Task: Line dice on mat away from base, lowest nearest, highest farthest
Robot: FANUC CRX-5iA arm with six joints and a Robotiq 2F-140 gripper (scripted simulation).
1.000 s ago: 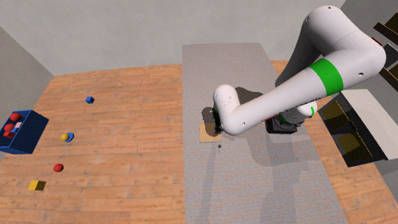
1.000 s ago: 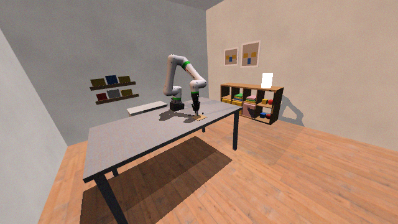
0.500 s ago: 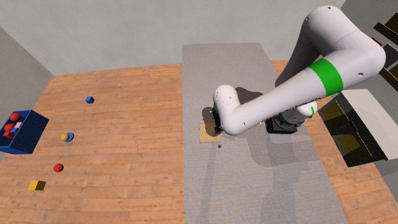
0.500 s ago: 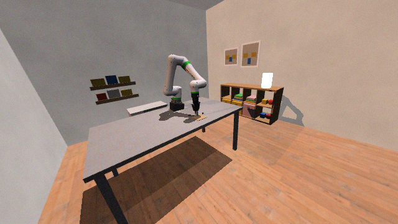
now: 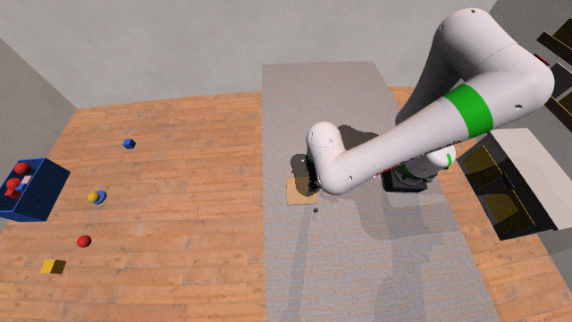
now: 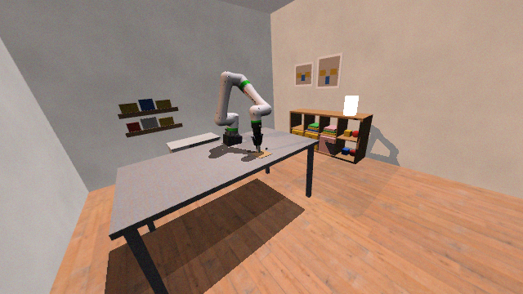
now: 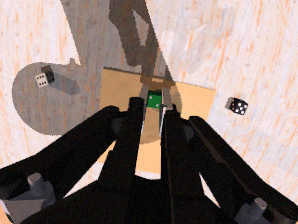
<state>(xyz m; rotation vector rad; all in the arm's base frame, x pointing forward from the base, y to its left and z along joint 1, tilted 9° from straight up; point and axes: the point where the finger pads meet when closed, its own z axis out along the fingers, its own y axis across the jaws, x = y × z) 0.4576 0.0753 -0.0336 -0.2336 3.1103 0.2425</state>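
My hand is 30 mm above the green die. The rest, counted from my hand: black die: 110 mm to the left, 40 mm below, 20 mm behind; then tan mat: 50 mm ahead, 40 mm below, 10 mm to the left; then white die: 140 mm to the right, 40 mm below, 10 mm ahead.
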